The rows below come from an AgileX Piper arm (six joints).
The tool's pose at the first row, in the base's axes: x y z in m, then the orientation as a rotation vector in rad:
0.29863 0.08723 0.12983 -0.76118 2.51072 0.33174
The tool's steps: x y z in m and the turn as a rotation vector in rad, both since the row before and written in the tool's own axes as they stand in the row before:
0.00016 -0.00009 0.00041 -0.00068 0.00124 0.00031
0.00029 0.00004 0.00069 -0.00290 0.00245 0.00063
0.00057 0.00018 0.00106 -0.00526 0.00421 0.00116
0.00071 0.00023 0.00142 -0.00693 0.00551 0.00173
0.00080 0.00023 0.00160 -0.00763 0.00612 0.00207
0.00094 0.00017 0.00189 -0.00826 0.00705 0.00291
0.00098 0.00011 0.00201 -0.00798 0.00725 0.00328
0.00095 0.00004 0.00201 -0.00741 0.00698 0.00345
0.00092 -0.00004 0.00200 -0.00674 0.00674 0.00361
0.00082 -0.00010 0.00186 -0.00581 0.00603 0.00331
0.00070 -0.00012 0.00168 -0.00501 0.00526 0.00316
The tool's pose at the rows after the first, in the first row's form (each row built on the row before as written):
0.29872 0.08723 0.12939 -0.76149 2.51203 0.33234
0.29875 0.08738 0.12866 -0.76270 2.51465 0.33553
0.29864 0.08765 0.12748 -0.76478 2.51919 0.34141
0.29852 0.08803 0.12593 -0.76726 2.52521 0.34926
0.29839 0.08844 0.12418 -0.76980 2.53195 0.35797
0.29828 0.08885 0.12211 -0.77187 2.53993 0.36753
0.29819 0.08924 0.11991 -0.77344 2.54825 0.37682
0.29814 0.08960 0.11772 -0.77448 2.55638 0.38554
0.29813 0.08991 0.11554 -0.77497 2.56434 0.39353
0.29817 0.09017 0.11352 -0.77522 2.57149 0.40044
0.29823 0.09040 0.11171 -0.77506 2.57785 0.40650

